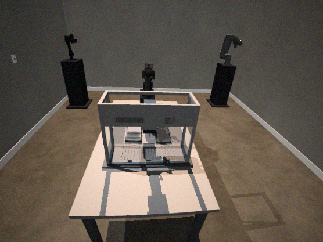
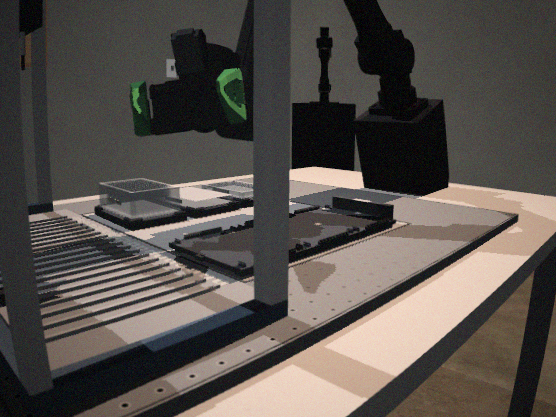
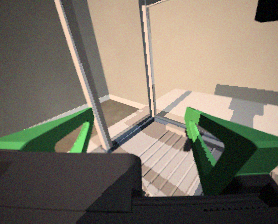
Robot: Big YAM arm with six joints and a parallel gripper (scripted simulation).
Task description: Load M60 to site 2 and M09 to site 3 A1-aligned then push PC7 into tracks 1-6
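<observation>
The deep-well block M09 lies 220 mm to the right of my hand, 170 mm below it and 70 mm behind it. Also, from my hand: carrier PC7 (170 mm below, 160 mm behind, 30 mm to the left); nest S3 (220 mm to the right, 180 mm below, 70 mm behind); grey frame post (180 mm to the left, 60 mm above, 40 mm ahead).
</observation>
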